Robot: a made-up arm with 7 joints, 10 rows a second.
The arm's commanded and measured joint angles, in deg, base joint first. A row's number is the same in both.
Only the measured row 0 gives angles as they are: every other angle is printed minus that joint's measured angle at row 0.
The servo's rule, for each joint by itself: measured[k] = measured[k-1] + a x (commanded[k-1-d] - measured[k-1]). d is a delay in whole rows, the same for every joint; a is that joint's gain. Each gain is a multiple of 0.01, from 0.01 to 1. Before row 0 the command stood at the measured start. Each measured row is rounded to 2 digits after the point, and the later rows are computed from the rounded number. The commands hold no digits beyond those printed.
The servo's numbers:
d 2
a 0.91 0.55 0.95 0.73 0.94 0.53 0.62
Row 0, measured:
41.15, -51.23, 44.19, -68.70, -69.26, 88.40, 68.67
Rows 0 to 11, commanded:
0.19, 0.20, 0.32, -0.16, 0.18, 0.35, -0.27
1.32, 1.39, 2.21, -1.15, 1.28, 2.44, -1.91
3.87, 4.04, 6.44, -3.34, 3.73, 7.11, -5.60
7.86, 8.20, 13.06, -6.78, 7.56, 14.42, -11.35
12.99, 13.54, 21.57, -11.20, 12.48, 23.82, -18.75
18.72, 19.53, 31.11, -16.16, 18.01, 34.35, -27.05
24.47, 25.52, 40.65, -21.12, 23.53, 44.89, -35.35
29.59, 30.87, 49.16, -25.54, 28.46, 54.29, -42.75
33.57, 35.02, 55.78, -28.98, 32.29, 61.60, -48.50
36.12, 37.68, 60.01, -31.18, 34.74, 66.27, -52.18
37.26, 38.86, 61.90, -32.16, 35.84, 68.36, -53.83
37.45, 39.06, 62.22, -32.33, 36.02, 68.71, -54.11
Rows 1 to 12, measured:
0.00, 0.00, 0.00, 0.00, 0.00, 0.00, 0.00
0.00, 0.00, 0.00, 0.00, 0.00, 0.00, 0.00
0.17, 0.11, 0.30, -0.12, 0.17, 0.19, -0.17
1.22, 0.81, 2.11, -0.87, 1.21, 1.38, -1.25
3.63, 2.59, 6.22, -2.67, 3.58, 4.42, -3.95
7.48, 5.68, 12.72, -5.67, 7.32, 9.72, -8.54
12.49, 10.00, 21.13, -9.71, 12.17, 17.19, -14.87
18.16, 15.24, 30.61, -14.42, 17.66, 26.28, -22.42
23.90, 20.89, 40.15, -19.31, 23.18, 36.14, -30.44
29.08, 26.38, 48.71, -23.86, 28.14, 45.76, -38.07
33.17, 31.13, 55.43, -27.60, 32.04, 54.16, -44.54
35.85, 34.73, 59.78, -30.21, 34.58, 60.58, -49.28

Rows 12 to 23, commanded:
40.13, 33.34, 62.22, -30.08, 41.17, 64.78, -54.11
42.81, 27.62, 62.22, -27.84, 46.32, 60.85, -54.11
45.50, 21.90, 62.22, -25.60, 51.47, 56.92, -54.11
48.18, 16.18, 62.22, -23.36, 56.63, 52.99, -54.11
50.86, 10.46, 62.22, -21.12, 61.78, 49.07, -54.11
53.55, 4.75, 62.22, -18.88, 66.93, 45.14, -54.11
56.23, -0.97, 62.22, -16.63, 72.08, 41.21, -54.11
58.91, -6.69, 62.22, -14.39, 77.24, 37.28, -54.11
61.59, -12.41, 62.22, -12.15, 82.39, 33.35, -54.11
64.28, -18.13, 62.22, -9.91, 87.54, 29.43, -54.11
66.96, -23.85, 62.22, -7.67, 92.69, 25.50, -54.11
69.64, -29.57, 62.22, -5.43, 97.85, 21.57, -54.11
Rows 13 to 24, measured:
37.13, 37.00, 61.79, -31.63, 35.76, 64.70, -52.10
37.42, 38.13, 62.20, -32.14, 36.00, 66.83, -53.35
39.89, 35.50, 62.22, -30.64, 40.86, 65.74, -53.82
42.55, 31.17, 62.22, -28.60, 45.99, 63.15, -54.00
45.23, 26.07, 62.22, -26.41, 51.14, 59.85, -54.07
47.91, 20.63, 62.22, -24.18, 56.30, 56.21, -54.09
50.59, 15.04, 62.22, -21.95, 61.45, 52.43, -54.10
53.28, 9.38, 62.22, -19.71, 66.60, 48.57, -54.11
55.96, 3.69, 62.22, -17.46, 71.75, 44.67, -54.11
58.64, -2.02, 62.22, -15.22, 76.91, 40.75, -54.11
61.32, -7.73, 62.22, -12.98, 82.06, 36.83, -54.11
64.01, -13.45, 62.22, -10.74, 87.21, 32.91, -54.11

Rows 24 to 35, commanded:
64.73, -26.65, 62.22, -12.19, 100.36, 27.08, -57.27
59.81, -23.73, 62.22, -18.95, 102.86, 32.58, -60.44
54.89, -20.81, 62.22, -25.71, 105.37, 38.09, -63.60
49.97, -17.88, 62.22, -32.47, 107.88, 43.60, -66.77
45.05, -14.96, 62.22, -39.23, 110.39, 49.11, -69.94
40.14, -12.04, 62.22, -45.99, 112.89, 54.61, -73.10
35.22, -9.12, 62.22, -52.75, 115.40, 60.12, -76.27
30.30, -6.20, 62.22, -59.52, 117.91, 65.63, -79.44
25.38, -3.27, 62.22, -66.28, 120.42, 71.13, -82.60
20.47, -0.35, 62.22, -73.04, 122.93, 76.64, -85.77
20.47, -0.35, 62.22, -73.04, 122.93, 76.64, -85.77
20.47, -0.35, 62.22, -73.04, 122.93, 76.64, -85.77
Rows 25 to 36, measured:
66.69, -19.17, 62.22, -8.50, 92.36, 28.98, -54.11
69.37, -24.89, 62.22, -6.26, 97.52, 25.05, -54.11
65.15, -25.86, 62.22, -10.59, 100.19, 26.13, -56.07
60.29, -24.69, 62.22, -16.69, 102.70, 29.55, -58.78
55.38, -22.56, 62.22, -23.27, 105.21, 34.08, -61.77
50.46, -19.99, 62.22, -29.99, 107.72, 39.13, -64.87
45.54, -17.22, 62.22, -36.74, 110.23, 44.42, -68.01
40.63, -14.37, 62.22, -43.49, 112.73, 49.82, -71.17
35.71, -11.48, 62.22, -50.25, 115.24, 55.28, -74.33
30.79, -8.58, 62.22, -57.02, 117.75, 60.77, -77.50
25.87, -5.66, 62.22, -63.78, 120.26, 66.26, -80.66
20.96, -2.74, 62.22, -70.54, 122.77, 71.76, -83.83

